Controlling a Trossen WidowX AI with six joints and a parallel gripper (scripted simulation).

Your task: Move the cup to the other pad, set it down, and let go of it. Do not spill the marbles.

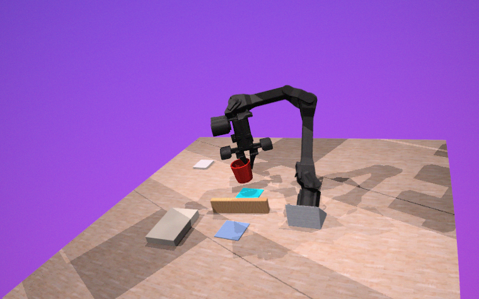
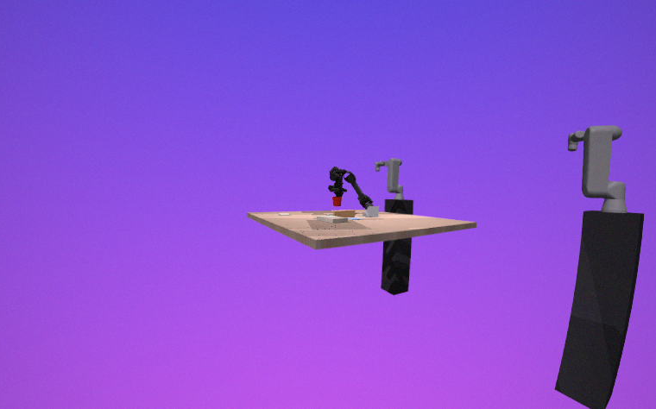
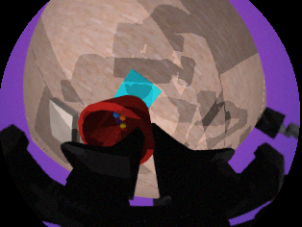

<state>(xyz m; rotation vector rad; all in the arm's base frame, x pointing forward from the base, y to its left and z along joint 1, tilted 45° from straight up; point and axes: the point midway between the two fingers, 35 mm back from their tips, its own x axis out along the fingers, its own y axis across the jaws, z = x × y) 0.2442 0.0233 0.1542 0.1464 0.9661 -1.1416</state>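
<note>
The cyan pad lies 13 cm below my gripper tip and 3 cm ahead of it. The rest, counted from my gripper tip: wooden block (11 cm to the left, 10 cm below); red cup (3 cm ahead, 2 cm to the left); light blue pad (21 cm to the left, 13 cm below, 2 cm behind).
</note>
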